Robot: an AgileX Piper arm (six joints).
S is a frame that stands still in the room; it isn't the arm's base.
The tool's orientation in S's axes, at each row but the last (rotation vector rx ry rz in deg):
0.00, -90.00, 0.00
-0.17, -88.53, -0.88
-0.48, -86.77, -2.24
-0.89, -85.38, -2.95
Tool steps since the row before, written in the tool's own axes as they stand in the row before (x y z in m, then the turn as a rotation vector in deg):
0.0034, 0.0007, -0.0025, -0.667, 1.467, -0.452
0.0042, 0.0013, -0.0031, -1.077, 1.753, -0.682
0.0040, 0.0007, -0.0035, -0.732, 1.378, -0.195
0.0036, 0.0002, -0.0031, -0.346, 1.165, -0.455
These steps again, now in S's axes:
0.0025, 0.0007, 0.0034, 0.452, 1.467, -0.667
0.0032, 0.0012, 0.0041, 0.675, 1.754, -1.081
0.0037, 0.0005, 0.0038, 0.196, 1.386, -0.716
0.0034, 0.0000, 0.0033, 0.477, 1.153, -0.357

